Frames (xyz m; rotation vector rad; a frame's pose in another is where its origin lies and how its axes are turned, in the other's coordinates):
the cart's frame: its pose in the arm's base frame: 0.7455 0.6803 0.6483 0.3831 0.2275 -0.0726
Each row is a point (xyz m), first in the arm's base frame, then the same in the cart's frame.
Working: the arm's base frame: its pose in the cart's frame: -0.5546 -0.9484 -0.4814 -0.3831 -0.2275 0.0726

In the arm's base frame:
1: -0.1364 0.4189 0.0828
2: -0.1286 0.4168 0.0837
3: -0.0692 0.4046 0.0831
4: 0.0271 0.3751 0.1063
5: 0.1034 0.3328 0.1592
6: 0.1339 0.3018 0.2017
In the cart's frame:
1: -0.7180 -0.5463 -0.5932
2: -0.7106 -0.5470 -0.5900
3: -0.6523 -0.5518 -0.5737
4: -0.5634 -0.5598 -0.5218
5: -0.5004 -0.5712 -0.4423
6: -0.4798 -0.5810 -0.3859

